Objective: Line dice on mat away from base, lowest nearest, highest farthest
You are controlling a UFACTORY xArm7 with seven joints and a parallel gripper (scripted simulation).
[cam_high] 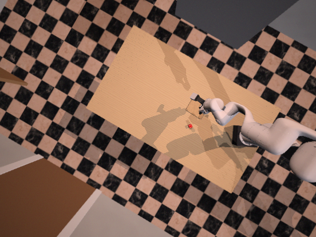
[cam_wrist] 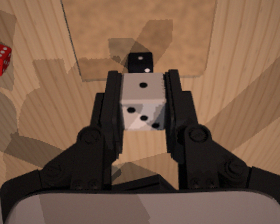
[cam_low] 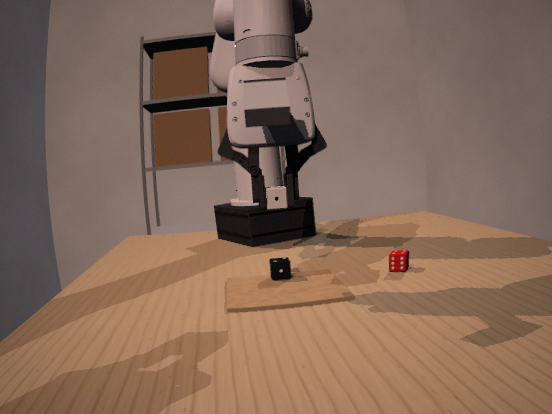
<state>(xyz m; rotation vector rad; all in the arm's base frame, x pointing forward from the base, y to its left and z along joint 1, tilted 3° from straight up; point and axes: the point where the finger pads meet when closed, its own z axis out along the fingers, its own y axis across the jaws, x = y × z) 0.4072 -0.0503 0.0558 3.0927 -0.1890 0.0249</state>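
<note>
Now: the thin mat 120 mm below my hand. Round my hand: white die: 10 mm below; red die: 10 mm behind, 160 mm to the left, 110 mm below; black die: 50 mm behind, 10 mm to the left, 110 mm below.
</note>
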